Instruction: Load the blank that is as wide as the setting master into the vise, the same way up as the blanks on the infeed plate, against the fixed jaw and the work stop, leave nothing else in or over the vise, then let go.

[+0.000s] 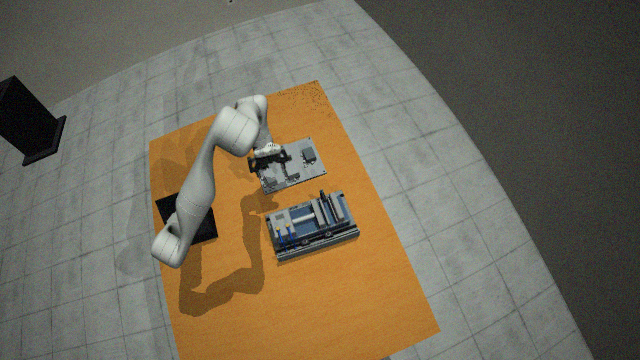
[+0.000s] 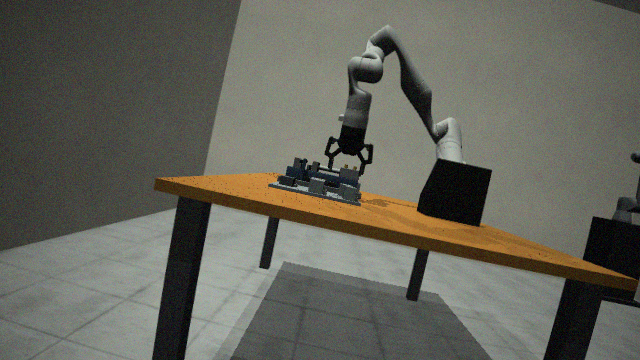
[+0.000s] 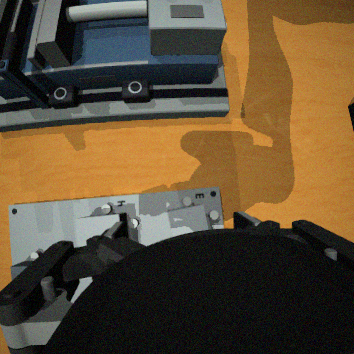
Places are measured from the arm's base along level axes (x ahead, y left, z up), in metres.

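Pixels of known places: gripper, fingertip midpoint: (image 1: 271, 173) (image 2: 345, 173) (image 3: 180, 228); arm's base, link origin: (image 2: 452, 184).
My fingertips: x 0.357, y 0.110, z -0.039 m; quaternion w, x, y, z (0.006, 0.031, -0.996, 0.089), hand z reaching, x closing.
Observation:
For each thing: its top centre in the pictures, then the offset to it from my fingertips. "spot": a spot on its surface instead. Level surfaces: height alone.
- infeed plate, surface spot: (image 3: 40, 216) (image 1: 314, 172) spot: dz -0.069, dx +0.159, dy -0.005 m
- blue-grey vise, top centre: (image 1: 308, 215) (image 2: 325, 163) dz +0.021, dx +0.088, dy -0.217 m
- narrow dark piece, surface spot: (image 1: 327, 204) spot: dz -0.018, dx +0.163, dy -0.177 m
- vise's end block, surface spot: (image 3: 187, 37) spot: dz +0.006, dx -0.010, dy -0.171 m
- orange table, surface height: dz -0.078 m
My gripper (image 1: 270, 164) (image 2: 346, 171) (image 3: 180, 228) is open and empty, pointing down above the infeed plate (image 1: 318, 169) (image 3: 40, 216), over its side near the letter E. Three grey blanks show on the plate: one (image 1: 308, 154) (image 2: 287, 181) at the far end, a middle one (image 1: 293, 176) (image 2: 316, 185) (image 3: 95, 223) by the letter H, and one (image 1: 270, 181) (image 2: 348, 192) (image 3: 191, 218) by the letter E. The blue-grey vise (image 1: 306, 226) (image 3: 185, 69) lies beside the plate. A narrow dark piece (image 1: 327, 204) stands between its grey jaws; I cannot tell what it is. I cannot identify the setting master.
Two blue rods with yellow tips (image 1: 278, 229) (image 1: 288, 226) are at the vise's end block (image 1: 281, 218) (image 3: 187, 37). The black robot base (image 1: 206, 229) (image 2: 455, 192) stands on the orange table (image 1: 350, 300) (image 2: 230, 192). Small round pins rise from the plate beside the blanks.

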